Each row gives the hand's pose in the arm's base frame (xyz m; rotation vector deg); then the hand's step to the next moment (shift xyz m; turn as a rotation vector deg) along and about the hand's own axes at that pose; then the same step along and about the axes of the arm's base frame.
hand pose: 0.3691 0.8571 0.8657 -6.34 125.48 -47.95
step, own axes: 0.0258 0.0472 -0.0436 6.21 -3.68 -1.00
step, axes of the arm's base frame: -0.0398 0.0515 -0.0236 -5.68 -4.38 -1.27
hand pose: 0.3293 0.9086 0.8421 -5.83 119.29 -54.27
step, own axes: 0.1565 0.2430 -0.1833 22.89 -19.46 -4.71
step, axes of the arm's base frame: -0.1742 0.2222 -0.1934 -23.12 -19.75 -0.41
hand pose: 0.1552 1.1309 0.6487 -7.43 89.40 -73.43
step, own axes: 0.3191 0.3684 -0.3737 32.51 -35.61 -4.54
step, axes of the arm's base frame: -0.2349 0.1902 -0.5346 -35.19 -32.77 5.77
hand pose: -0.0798 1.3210 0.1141 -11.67 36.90 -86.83
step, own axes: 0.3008 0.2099 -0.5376 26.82 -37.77 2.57
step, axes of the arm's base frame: -0.1150 -0.1317 -0.6269 -33.03 -29.33 14.20
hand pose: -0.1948 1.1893 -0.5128 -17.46 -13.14 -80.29
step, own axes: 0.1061 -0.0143 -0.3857 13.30 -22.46 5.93
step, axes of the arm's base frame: -0.0058 -0.2327 -0.3256 -19.96 -13.47 11.69
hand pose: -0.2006 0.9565 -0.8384 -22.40 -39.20 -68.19
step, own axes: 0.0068 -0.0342 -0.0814 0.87 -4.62 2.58
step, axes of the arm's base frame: -0.0080 -0.0664 -0.0580 -4.87 -0.61 2.16
